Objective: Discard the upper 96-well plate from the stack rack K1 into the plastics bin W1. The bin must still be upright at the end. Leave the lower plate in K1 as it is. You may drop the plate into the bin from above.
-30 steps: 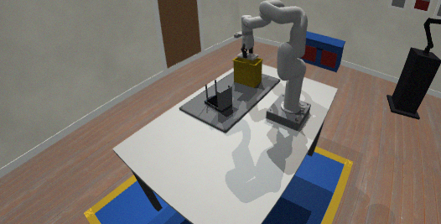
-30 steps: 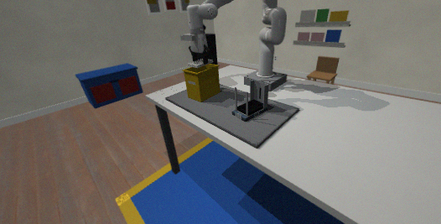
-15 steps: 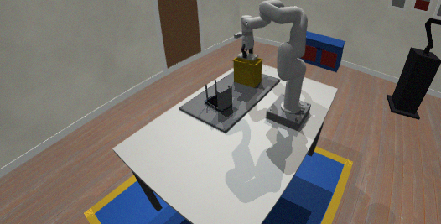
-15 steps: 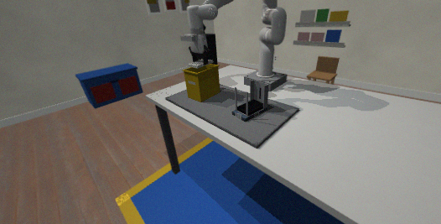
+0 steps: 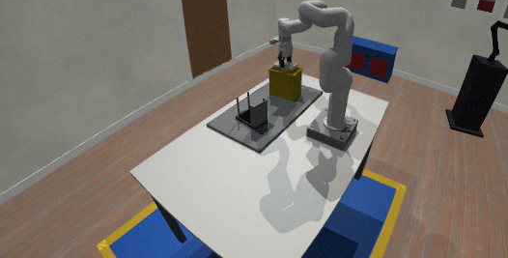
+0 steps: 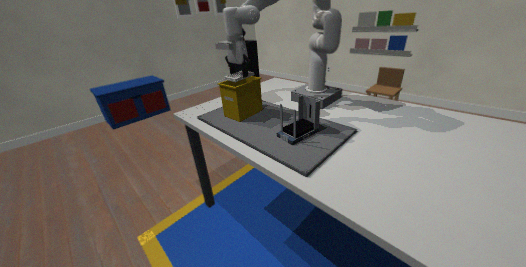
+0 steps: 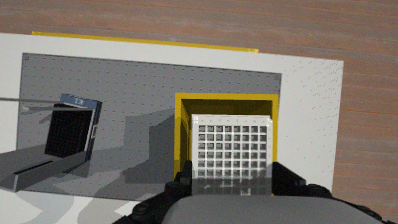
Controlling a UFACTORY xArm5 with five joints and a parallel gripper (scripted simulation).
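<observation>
Right now my hand is 1 cm above the 96-well plate. The rest, counted from my hand: dark plate 35 cm to the left, 19 cm below, 4 cm ahead; yellow plastics bin 13 cm below.
</observation>
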